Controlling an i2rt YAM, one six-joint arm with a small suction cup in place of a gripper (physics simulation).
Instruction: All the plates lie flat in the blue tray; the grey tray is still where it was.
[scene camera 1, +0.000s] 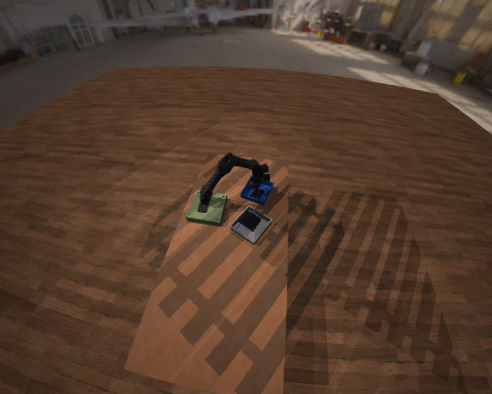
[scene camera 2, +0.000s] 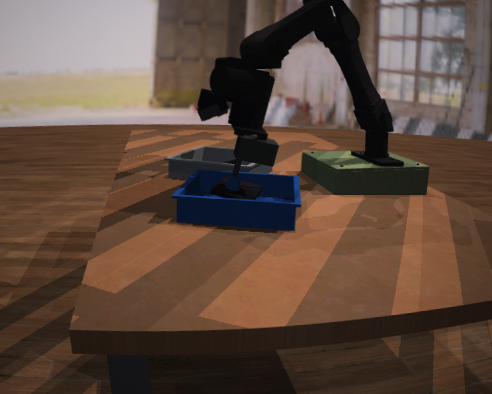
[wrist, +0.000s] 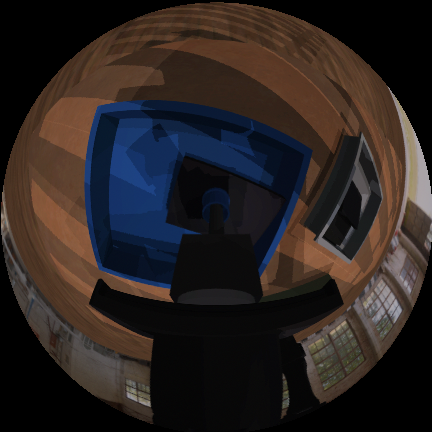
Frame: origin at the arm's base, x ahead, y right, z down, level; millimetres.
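Where they show: hand at its tool point: (scene camera 1: 258, 194) (scene camera 2: 230, 192) (wrist: 215, 194); arm's base at its link origin: (scene camera 1: 204, 202) (scene camera 2: 376, 159).
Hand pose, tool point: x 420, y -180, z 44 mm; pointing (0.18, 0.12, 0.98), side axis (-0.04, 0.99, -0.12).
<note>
Things, the pixels of their centre, and the offset from my tool point.
- blue tray at the middle of its body: (wrist: 180, 209) (scene camera 2: 241, 196) (scene camera 1: 257, 190) dx -15, dy -41, dz -1 mm
- black square plate at the middle of its body: (wrist: 223, 208) (scene camera 2: 237, 189) (scene camera 1: 256, 194) dx -16, dy +8, dz -4 mm
- grey tray at the middle of its body: (wrist: 355, 207) (scene camera 2: 223, 164) (scene camera 1: 251, 224) dx -33, dy +307, dz -1 mm
- dark plate at the middle of its body: (wrist: 351, 202) (scene camera 1: 252, 222) dx -21, dy +285, dz +2 mm
A blue tray (scene camera 1: 247, 191) (scene camera 2: 237, 213) (wrist: 100, 189) stands on the table. My suction cup (scene camera 2: 233, 180) (wrist: 216, 200) (scene camera 1: 257, 189) is down inside it, pressed on a black square plate (scene camera 2: 247, 191) (wrist: 257, 201) (scene camera 1: 256, 193) that sits low in the tray, near the floor. The grey tray (scene camera 1: 240, 231) (scene camera 2: 183, 166) (wrist: 328, 193) stands beside the blue one; at least one dark plate (scene camera 1: 250, 220) (wrist: 350, 207) lies in it.
The arm's green base block (scene camera 1: 215, 211) (scene camera 2: 362, 176) stands next to both trays. The table's front edge (scene camera 2: 252, 336) is near in scene camera 2.
</note>
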